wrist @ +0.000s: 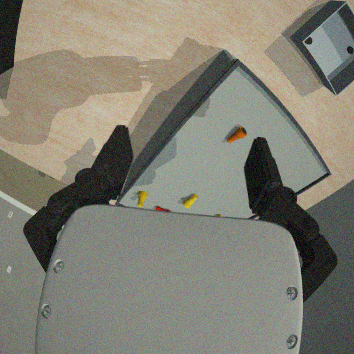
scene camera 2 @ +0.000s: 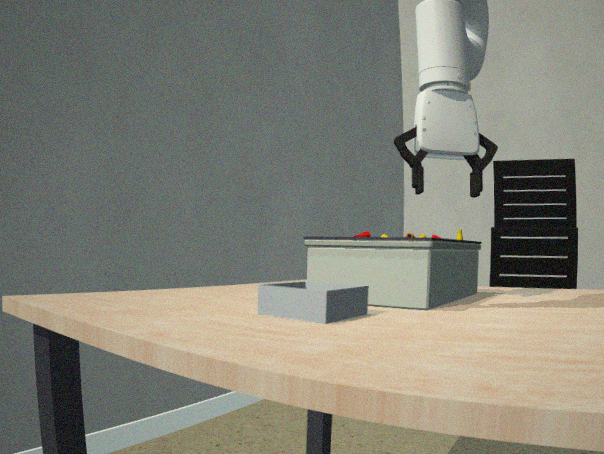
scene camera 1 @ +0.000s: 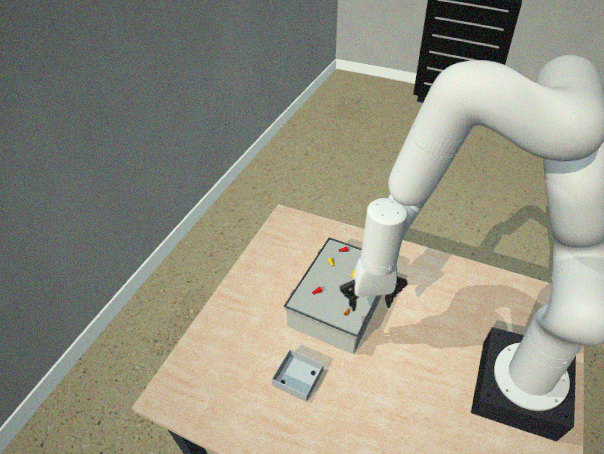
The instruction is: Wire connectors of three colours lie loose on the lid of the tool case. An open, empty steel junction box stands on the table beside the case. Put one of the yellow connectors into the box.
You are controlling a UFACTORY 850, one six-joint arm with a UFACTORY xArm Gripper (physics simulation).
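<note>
My gripper [scene camera 1: 371, 306] [scene camera 2: 447, 194] [wrist: 189, 145] is open and empty, pointing down, well above the lid of the grey tool case [scene camera 1: 330, 277] [scene camera 2: 370, 275] [wrist: 210, 165]. One yellow connector [scene camera 2: 459, 235] [wrist: 142, 198] stands upright on the lid; the gripper hides it in scene camera 1. A second yellow connector [scene camera 1: 352, 274] [wrist: 190, 201] lies near the lid's middle, partly hidden in scene camera 1. A third yellow connector [scene camera 1: 331, 262] lies farther towards the wall side; a sliver shows in the wrist view. The open, empty steel junction box [scene camera 1: 290, 390] [scene camera 2: 292, 302] [wrist: 342, 77] stands beside the case.
An orange connector [scene camera 1: 347, 312] [scene camera 2: 410, 235] [wrist: 237, 134] lies on the lid near the box end. Red connectors lie there too, one [scene camera 1: 317, 290] [scene camera 2: 362, 235] near the wall-side edge, another [scene camera 1: 343, 249] at the far end. The arm's dark base [scene camera 1: 480, 390] stands at the right.
</note>
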